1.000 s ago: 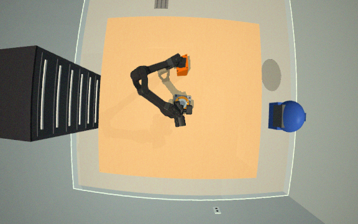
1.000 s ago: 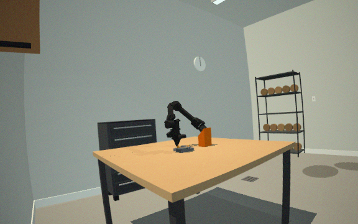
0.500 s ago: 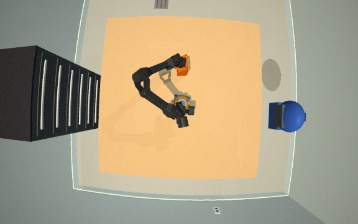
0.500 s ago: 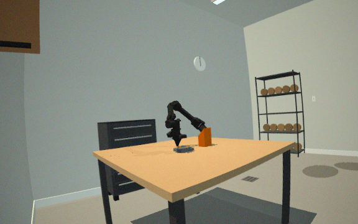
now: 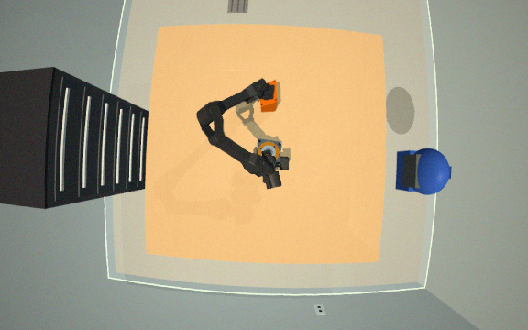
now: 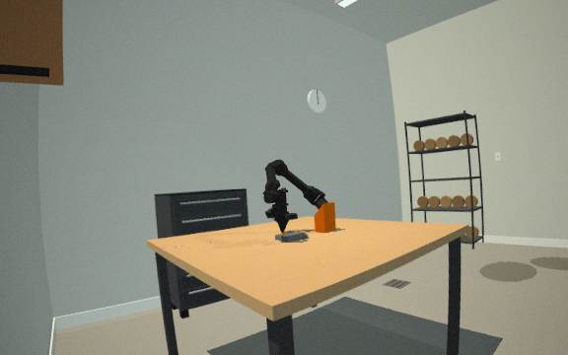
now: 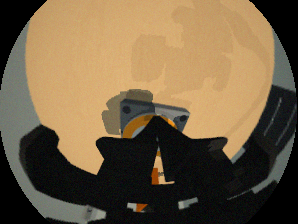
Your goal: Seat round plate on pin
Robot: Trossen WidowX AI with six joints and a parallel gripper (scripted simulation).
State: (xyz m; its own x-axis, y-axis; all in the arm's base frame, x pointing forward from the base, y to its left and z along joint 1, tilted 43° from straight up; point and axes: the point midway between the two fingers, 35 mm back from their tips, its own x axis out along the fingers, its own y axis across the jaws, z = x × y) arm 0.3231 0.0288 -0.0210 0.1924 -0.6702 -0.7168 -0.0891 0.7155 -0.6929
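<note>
My gripper tip is now 3 cm past the round plate, 1 cm to the right of it and 1 cm above it. Round my gripper tip: base 5 cm behind, 2 cm below.
</note>
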